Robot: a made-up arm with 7 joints.
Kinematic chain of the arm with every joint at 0, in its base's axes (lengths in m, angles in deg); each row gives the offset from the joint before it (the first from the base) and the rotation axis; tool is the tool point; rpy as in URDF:
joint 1: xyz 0 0 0.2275 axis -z
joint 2: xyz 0 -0.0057 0.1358 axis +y
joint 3: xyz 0 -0.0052 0.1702 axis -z
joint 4: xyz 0 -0.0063 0.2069 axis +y
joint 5: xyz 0 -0.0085 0.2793 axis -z
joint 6: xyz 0 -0.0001 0.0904 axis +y
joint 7: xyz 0 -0.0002 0.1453 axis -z
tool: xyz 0 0 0 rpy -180 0 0
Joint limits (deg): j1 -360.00..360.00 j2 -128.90..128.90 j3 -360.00..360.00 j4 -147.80..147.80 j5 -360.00..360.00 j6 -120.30..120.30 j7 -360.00..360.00
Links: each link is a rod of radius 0.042 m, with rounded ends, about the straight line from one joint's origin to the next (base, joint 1, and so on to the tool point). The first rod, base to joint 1, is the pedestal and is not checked.
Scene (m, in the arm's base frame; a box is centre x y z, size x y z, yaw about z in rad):
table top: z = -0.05
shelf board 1: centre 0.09 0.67 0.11 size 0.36 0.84 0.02 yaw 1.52
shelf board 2: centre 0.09 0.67 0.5 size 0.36 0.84 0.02 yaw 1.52
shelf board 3: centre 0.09 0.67 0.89 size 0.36 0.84 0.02 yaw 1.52
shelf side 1: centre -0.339 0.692 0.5 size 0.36 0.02 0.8 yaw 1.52
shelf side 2: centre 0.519 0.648 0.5 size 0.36 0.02 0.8 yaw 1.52
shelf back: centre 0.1 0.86 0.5 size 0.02 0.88 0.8 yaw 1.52
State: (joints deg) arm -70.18 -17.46 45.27 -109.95 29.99 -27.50 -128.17
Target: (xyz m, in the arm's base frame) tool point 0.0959 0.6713 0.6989
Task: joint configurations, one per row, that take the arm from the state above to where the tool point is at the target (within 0.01 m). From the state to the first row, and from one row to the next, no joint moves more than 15 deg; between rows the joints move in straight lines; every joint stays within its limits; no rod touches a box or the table.
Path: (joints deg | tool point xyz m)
1: -64.51 -3.56 55.36 -99.59 31.23 -25.44 -128.17 | -0.4780 -0.0778 0.5875
2: -58.84 10.33 65.44 -89.24 32.46 -23.37 -128.17 | -0.4565 0.1221 0.7278
3: -53.17 24.23 75.53 -78.88 33.70 -21.31 -128.17 | -0.3400 0.3480 0.8026
4: -47.50 38.12 85.62 -68.52 34.94 -19.25 -128.17 | -0.1438 0.5458 0.7924
5: -41.83 52.02 95.70 -58.16 36.18 -17.18 -128.17 | 0.0960 0.6713 0.6989

